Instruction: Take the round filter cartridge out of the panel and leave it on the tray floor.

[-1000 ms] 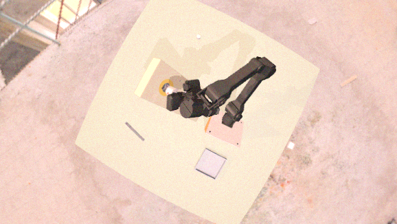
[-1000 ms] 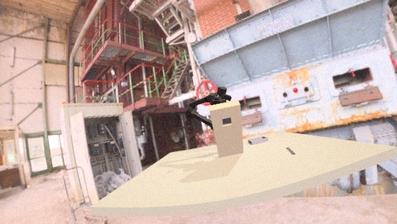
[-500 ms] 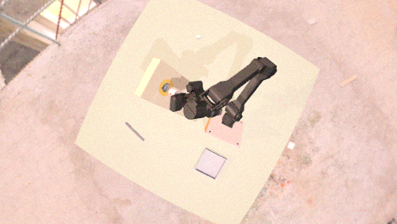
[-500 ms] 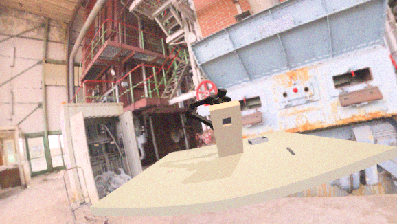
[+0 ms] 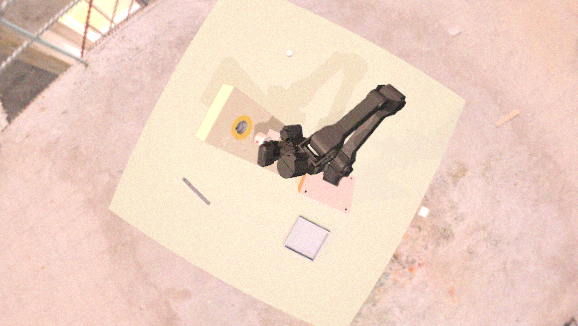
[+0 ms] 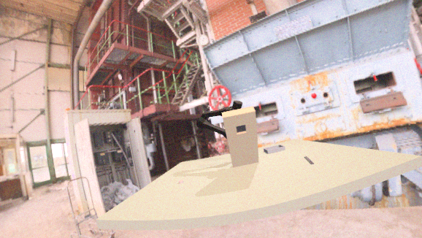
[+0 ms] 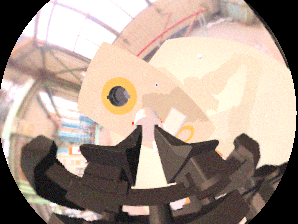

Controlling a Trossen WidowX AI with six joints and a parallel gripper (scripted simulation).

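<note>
Now: gripper tip 1 cm short of the round filter cartridge and 1 cm above it. Round my gripper tip: tray 30 cm behind, 29 cm to the left, 24 cm below.
</note>
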